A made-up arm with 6 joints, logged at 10 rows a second.
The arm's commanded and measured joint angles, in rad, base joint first. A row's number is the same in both.
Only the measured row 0 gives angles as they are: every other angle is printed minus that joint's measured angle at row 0.
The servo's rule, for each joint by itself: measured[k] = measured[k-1] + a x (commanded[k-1-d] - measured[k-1]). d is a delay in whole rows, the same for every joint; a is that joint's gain. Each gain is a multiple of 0.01, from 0.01 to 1. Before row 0 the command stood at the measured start. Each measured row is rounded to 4 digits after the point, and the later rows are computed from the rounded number. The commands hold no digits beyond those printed.
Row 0, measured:
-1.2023 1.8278 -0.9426 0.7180 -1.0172 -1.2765
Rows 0 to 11, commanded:
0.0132 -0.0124 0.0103 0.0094 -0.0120 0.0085
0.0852 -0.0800 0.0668 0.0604 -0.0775 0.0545
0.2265 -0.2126 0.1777 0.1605 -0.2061 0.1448
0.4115 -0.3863 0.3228 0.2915 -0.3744 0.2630
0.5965 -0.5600 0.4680 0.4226 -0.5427 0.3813
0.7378 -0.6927 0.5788 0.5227 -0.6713 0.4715
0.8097 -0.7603 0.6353 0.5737 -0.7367 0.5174
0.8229 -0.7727 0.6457 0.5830 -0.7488 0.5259
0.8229 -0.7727 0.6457 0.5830 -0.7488 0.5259
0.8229 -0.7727 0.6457 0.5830 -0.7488 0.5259
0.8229 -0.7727 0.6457 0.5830 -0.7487 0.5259
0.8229 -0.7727 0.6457 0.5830 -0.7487 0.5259
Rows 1 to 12, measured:
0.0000 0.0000 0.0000 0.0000 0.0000 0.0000
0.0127 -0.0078 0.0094 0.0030 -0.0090 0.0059
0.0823 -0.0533 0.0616 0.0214 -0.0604 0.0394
0.2207 -0.1537 0.1673 0.0659 -0.1697 0.1121
0.4039 -0.3002 0.3088 0.1381 -0.3232 0.2162
0.5888 -0.4639 0.4537 0.2291 -0.4878 0.3301
0.7318 -0.6080 0.5675 0.3231 -0.6254 0.4277
0.8066 -0.7039 0.6292 0.4033 -0.7089 0.4896
0.8222 -0.7472 0.6442 0.4608 -0.7388 0.5146
0.8229 -0.7633 0.6456 0.4999 -0.7463 0.5224
0.8229 -0.7692 0.6457 0.5265 -0.7482 0.5248
0.8229 -0.7714 0.6457 0.5446 -0.7486 0.5256
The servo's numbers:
d 1
a 0.96 0.63 0.91 0.32 0.75 0.69

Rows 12 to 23, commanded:
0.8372 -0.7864 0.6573 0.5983 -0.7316 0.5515
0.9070 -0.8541 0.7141 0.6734 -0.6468 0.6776
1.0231 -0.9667 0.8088 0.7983 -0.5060 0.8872
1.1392 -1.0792 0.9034 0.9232 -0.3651 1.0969
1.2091 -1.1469 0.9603 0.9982 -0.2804 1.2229
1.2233 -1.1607 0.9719 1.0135 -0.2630 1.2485
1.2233 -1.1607 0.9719 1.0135 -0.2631 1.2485
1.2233 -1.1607 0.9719 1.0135 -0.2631 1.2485
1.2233 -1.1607 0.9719 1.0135 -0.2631 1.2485
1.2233 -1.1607 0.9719 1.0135 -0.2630 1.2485
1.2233 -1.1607 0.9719 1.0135 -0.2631 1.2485
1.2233 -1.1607 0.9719 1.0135 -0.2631 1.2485
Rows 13 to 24, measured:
0.8229 -0.7722 0.6457 0.5569 -0.7487 0.5258
0.8366 -0.7811 0.6563 0.5701 -0.7359 0.5435
0.9042 -0.8271 0.7089 0.6032 -0.6691 0.6360
1.0183 -0.9150 0.7998 0.6656 -0.5468 0.8093
1.1344 -1.0184 0.8941 0.7480 -0.4105 1.0077
1.2061 -1.0994 0.9543 0.8281 -0.3129 1.1562
1.2226 -1.1380 0.9703 0.8874 -0.2755 1.2199
1.2233 -1.1523 0.9718 0.9278 -0.2662 1.2396
1.2233 -1.1576 0.9719 0.9552 -0.2639 1.2457
1.2233 -1.1596 0.9719 0.9739 -0.2633 1.2476
1.2233 -1.1603 0.9719 0.9866 -0.2631 1.2482
1.2233 -1.1606 0.9719 0.9952 -0.2631 1.2484

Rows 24 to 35, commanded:
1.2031 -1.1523 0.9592 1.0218 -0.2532 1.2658
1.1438 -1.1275 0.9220 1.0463 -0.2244 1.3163
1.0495 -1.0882 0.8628 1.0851 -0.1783 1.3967
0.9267 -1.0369 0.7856 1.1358 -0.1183 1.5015
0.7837 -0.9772 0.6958 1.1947 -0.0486 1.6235
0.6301 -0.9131 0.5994 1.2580 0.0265 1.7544
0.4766 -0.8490 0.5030 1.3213 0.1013 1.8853
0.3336 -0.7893 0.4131 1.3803 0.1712 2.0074
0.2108 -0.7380 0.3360 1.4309 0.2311 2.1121
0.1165 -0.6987 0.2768 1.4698 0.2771 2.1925
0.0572 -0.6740 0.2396 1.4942 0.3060 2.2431
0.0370 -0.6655 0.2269 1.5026 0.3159 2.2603
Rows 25 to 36, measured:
1.2233 -1.1607 0.9719 1.0011 -0.2631 1.2485
1.2039 -1.1554 0.9603 1.0077 -0.2557 1.2604
1.1462 -1.1378 0.9254 1.0201 -0.2322 1.2990
1.0534 -1.1066 0.8684 1.0409 -0.1918 1.3664
0.9318 -1.0627 0.7931 1.0713 -0.1367 1.4596
0.7896 -1.0088 0.7046 1.1108 -0.0706 1.5727
0.6365 -0.9485 0.6089 1.1579 0.0022 1.6981
0.4830 -0.8858 0.5125 1.2102 0.0765 1.8273
0.3396 -0.8250 0.4220 1.2646 0.1475 1.9516
0.2160 -0.7702 0.3437 1.3178 0.2102 2.0623
0.1205 -0.7252 0.2828 1.3664 0.2604 2.1521
0.0597 -0.6929 0.2435 1.4073 0.2946 2.2149

